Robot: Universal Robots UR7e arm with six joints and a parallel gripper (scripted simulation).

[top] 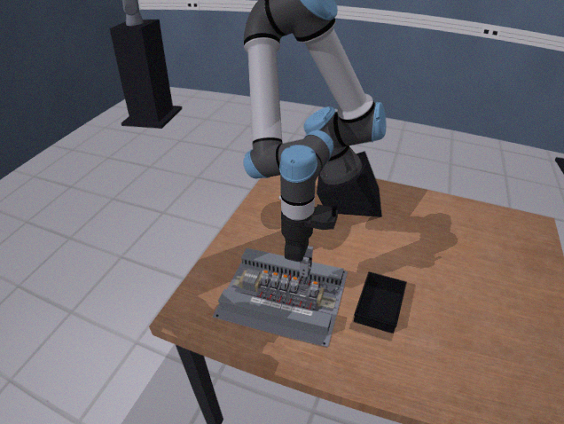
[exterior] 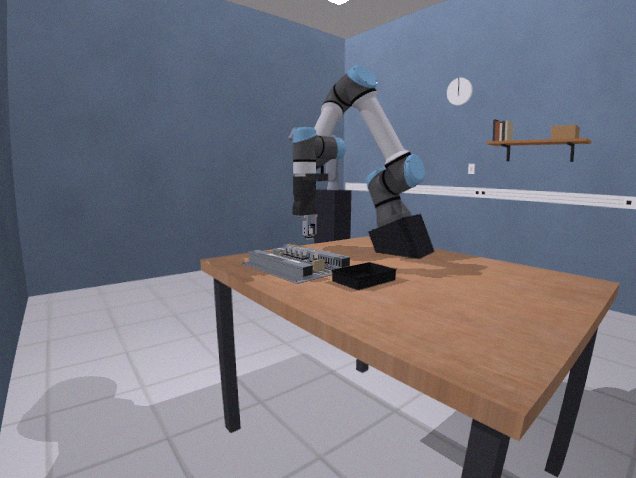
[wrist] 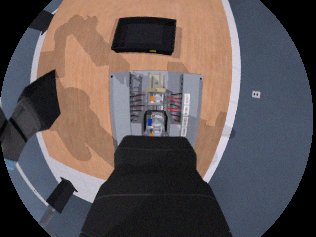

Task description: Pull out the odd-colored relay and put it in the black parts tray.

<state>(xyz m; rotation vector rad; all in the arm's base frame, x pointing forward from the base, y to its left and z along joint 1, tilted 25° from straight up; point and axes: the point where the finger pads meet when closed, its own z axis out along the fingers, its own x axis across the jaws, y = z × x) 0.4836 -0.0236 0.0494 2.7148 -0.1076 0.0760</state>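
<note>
The black parts tray lies 21 cm to the left of my hand, 12 cm below it and 2 cm behind it. The rest, counted from my hand: grey relay panel 11 cm below, 6 cm to the right.
</note>
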